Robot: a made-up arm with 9 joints. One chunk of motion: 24 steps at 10 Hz.
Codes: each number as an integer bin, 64 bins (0 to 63) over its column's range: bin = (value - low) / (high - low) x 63, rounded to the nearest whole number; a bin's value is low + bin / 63 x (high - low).
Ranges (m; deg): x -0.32..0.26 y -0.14..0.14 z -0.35..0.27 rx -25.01..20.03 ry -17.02..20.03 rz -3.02..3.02
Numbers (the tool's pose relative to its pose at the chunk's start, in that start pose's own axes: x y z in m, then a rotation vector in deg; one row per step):
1: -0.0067 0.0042 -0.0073 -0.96 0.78 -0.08
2: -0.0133 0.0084 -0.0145 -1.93 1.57 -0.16
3: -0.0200 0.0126 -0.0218 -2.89 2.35 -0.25
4: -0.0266 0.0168 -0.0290 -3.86 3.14 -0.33
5: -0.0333 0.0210 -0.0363 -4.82 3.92 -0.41
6: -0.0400 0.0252 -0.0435 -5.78 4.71 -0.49
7: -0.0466 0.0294 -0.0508 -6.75 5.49 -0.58
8: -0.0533 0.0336 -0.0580 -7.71 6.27 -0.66
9: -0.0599 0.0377 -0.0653 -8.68 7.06 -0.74
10: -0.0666 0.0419 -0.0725 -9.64 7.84 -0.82
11: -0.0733 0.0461 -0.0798 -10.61 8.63 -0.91
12: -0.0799 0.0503 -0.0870 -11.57 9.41 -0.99
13: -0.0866 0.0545 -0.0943 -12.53 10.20 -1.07
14: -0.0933 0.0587 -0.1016 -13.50 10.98 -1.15
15: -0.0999 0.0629 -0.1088 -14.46 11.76 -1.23
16: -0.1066 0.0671 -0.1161 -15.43 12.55 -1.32
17: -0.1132 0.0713 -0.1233 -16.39 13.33 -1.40
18: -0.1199 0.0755 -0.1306 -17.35 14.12 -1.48
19: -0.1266 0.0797 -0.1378 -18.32 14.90 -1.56
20: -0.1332 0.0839 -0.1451 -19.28 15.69 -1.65
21: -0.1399 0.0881 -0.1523 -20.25 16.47 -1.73
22: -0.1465 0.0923 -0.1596 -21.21 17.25 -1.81
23: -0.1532 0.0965 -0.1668 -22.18 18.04 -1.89
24: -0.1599 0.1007 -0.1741 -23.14 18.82 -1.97
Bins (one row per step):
1: 34 32 35 34 30 31
2: 33 33 34 32 32 30
3: 33 34 33 31 33 29
4: 32 35 33 30 34 28
5: 31 36 32 28 36 27
6: 30 37 31 27 37 26
7: 30 38 30 26 38 25
8: 29 39 30 24 40 25
9: 28 40 29 23 41 24
10: 28 41 28 21 42 23
11: 27 42 27 20 44 22
12: 26 43 27 19 45 21
13: 25 44 26 17 46 20
14: 25 45 25 16 48 20
15: 24 46 25 15 49 19
16: 23 47 24 13 50 18
17: 22 48 23 12 52 17
18: 22 48 22 11 53 16
19: 21 49 22 9 54 15
20: 20 50 21 8 56 14
21: 20 51 20 7 57 13
22: 19 52 19 5 58 13
23: 18 53 19 4 60 12
24: 17 54 18 3 61 11

